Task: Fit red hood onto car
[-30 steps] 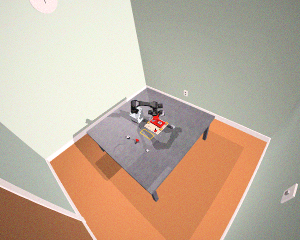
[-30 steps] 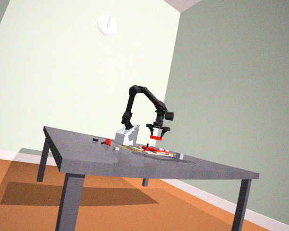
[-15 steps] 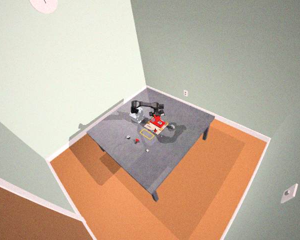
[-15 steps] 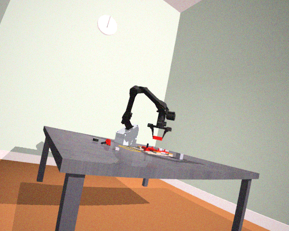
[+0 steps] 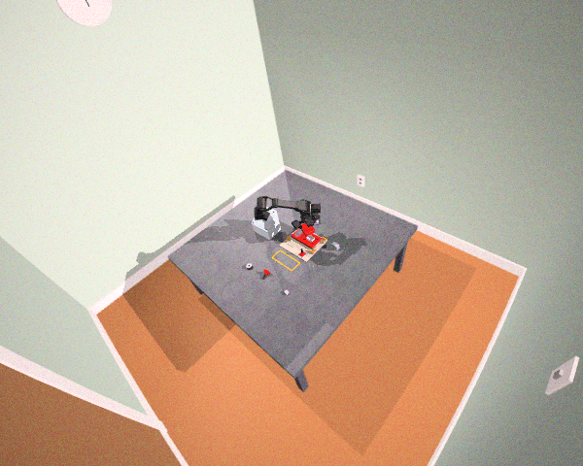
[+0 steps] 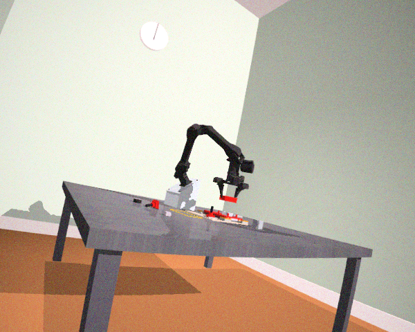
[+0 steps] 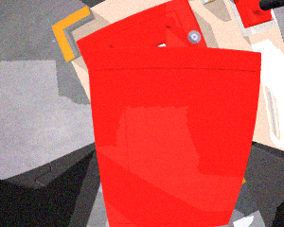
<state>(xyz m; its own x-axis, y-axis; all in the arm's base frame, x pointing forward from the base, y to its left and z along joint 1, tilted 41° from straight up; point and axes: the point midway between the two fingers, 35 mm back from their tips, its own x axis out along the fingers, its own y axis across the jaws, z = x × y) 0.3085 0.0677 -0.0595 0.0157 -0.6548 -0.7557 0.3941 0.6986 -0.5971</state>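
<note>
My gripper tip is now 20 mm short of the grey engine block and 90 mm above it. The rest, counted from my gripper tip: tan jig plate 30 mm to the right, 100 mm below; red hood right at my gripper tip.
</note>
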